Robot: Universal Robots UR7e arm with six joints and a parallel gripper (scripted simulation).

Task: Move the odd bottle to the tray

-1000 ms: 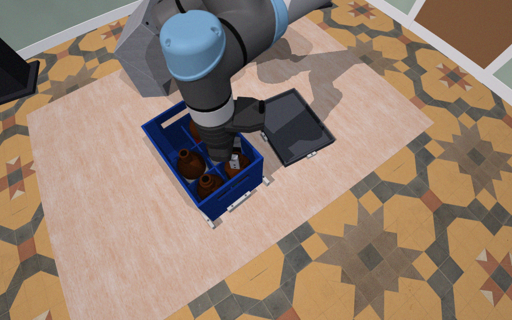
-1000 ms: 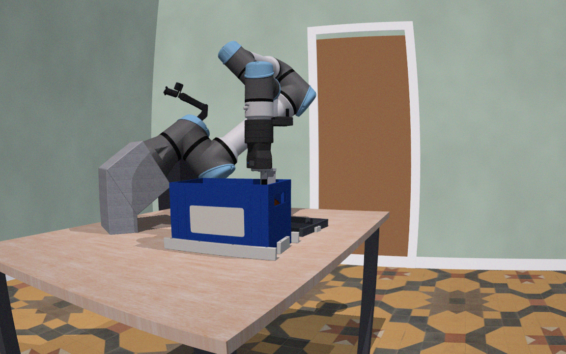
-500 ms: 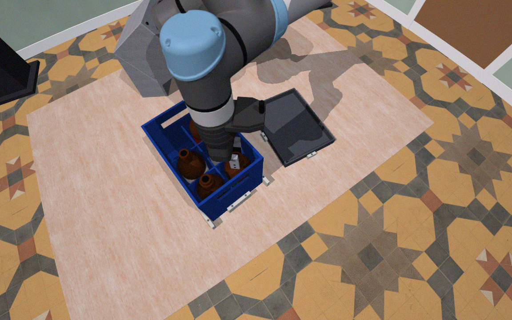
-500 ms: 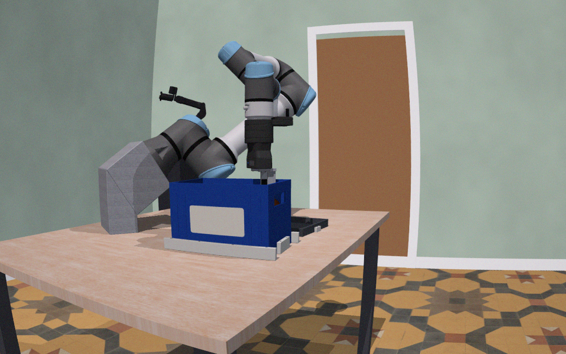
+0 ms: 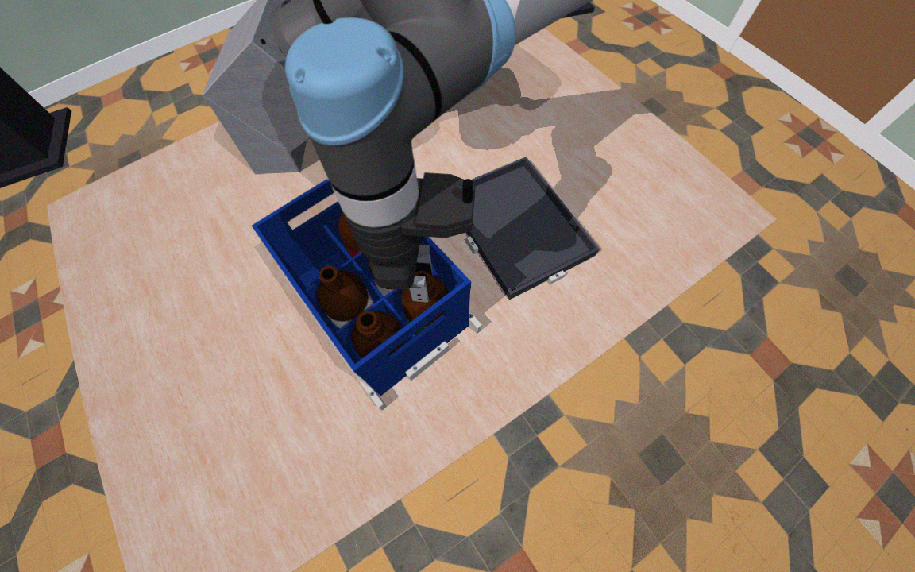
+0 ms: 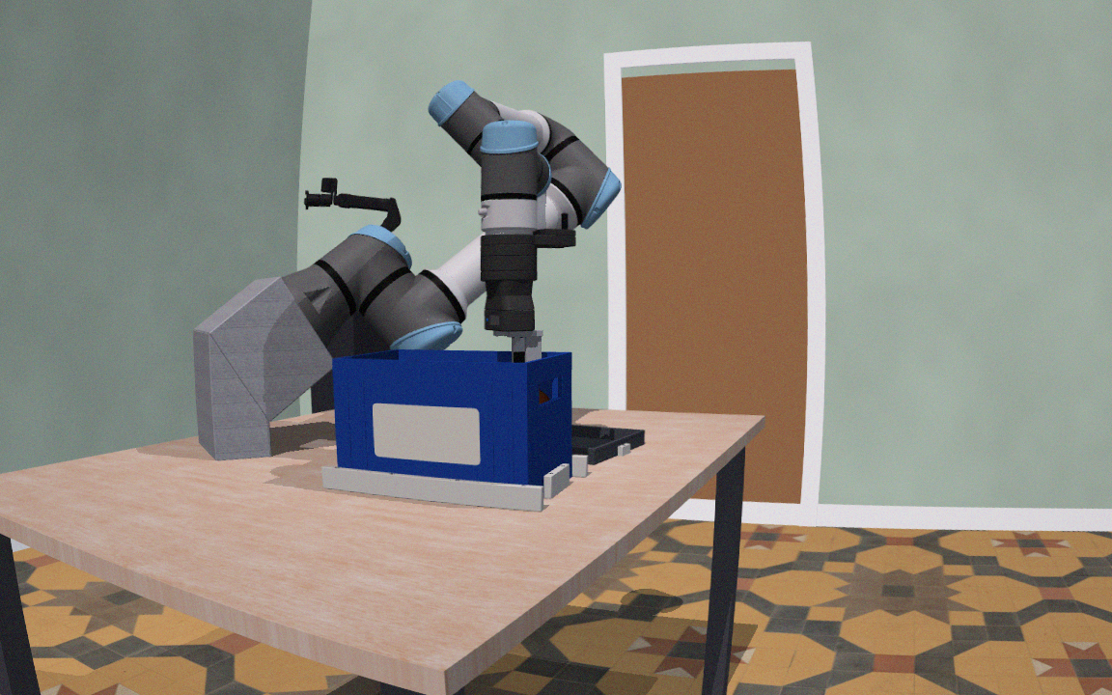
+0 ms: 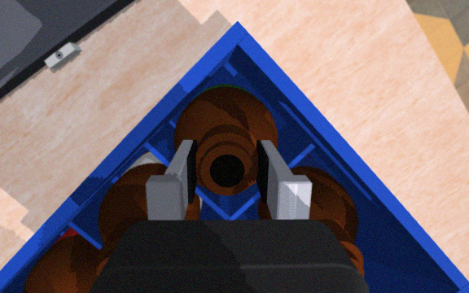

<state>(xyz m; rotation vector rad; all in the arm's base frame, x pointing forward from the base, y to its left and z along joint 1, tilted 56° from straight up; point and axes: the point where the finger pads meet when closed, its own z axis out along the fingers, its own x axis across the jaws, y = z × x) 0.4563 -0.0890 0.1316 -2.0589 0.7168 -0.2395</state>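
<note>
Right now the blue crate is 8 cm below my hand, 7 cm to the right of it and 7 cm behind it. Round my hand: glass bottle: 16 cm behind, 7 cm below, 6 cm to the right; dark tray: 22 cm to the left, 15 cm below, 12 cm behind.
</note>
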